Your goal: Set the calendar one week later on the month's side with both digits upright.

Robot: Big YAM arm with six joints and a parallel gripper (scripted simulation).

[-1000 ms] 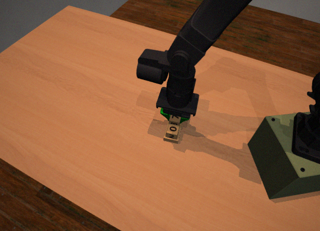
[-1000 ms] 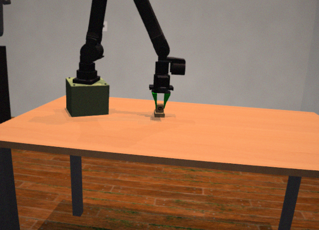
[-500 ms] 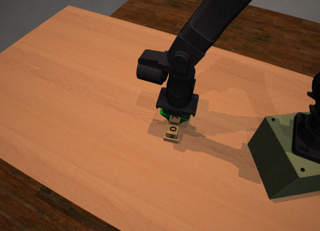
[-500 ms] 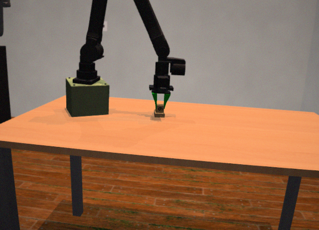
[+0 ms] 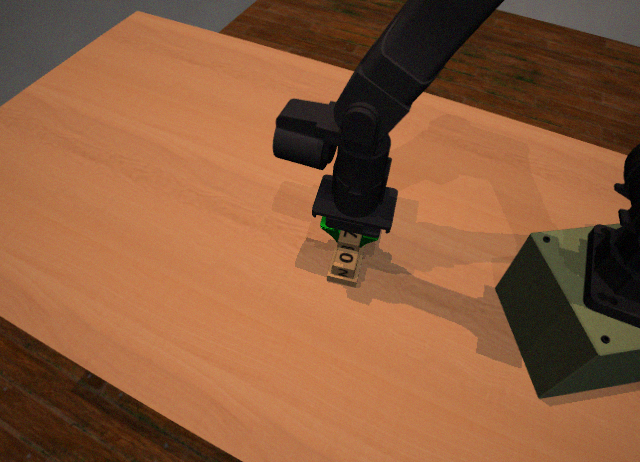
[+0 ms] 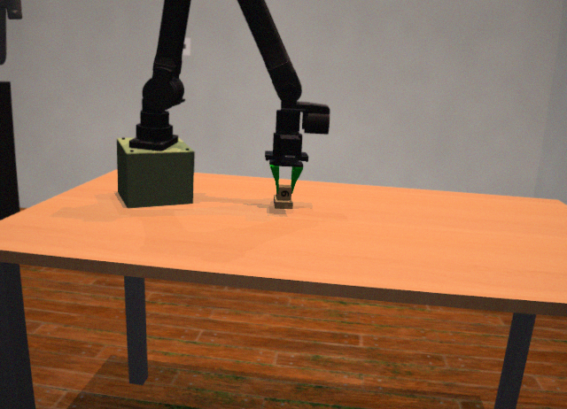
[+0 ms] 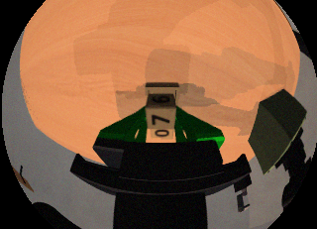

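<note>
The tray is 10 mm behind my hand, 20 mm to the left of it and 30 mm below it.
</note>
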